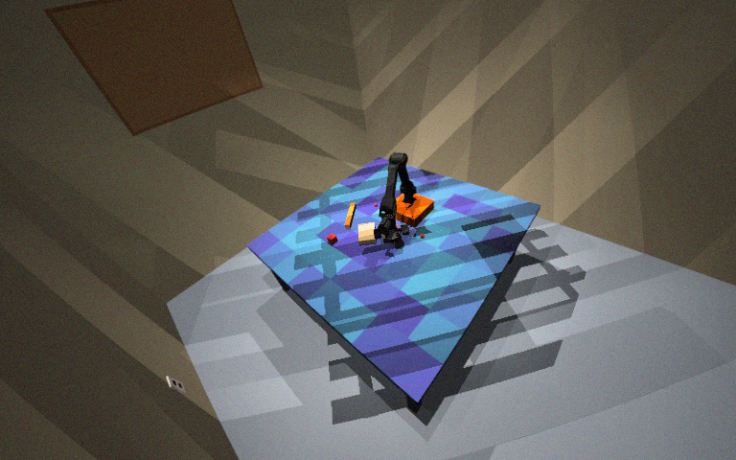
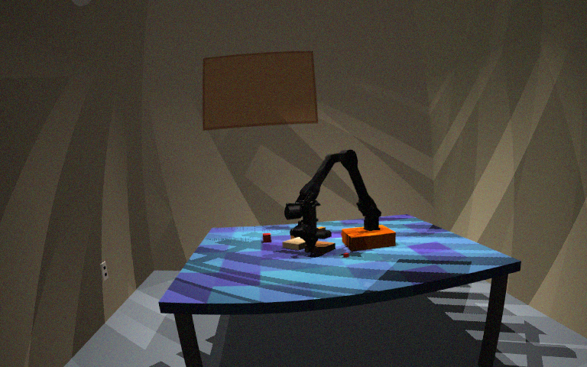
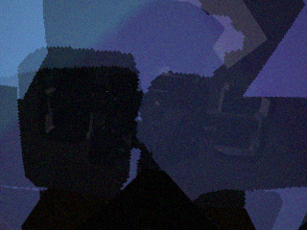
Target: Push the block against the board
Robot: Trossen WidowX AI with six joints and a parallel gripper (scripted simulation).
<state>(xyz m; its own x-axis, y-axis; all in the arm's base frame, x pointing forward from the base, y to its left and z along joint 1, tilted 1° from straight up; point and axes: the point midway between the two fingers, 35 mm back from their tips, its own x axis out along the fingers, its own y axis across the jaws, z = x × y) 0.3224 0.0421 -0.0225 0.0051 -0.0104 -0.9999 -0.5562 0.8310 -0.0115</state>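
My gripper tip is now 6 cm past the brown square block, 4 cm to the left of it and 1 cm below it. The rest, counted from my gripper tip: long narrow orange board: 11 cm behind, 36 cm to the right, 1 cm above; then pale tan flat slab: 17 cm to the right, 1 cm above; then small red cube: 12 cm ahead, 33 cm to the right, 1 cm above.
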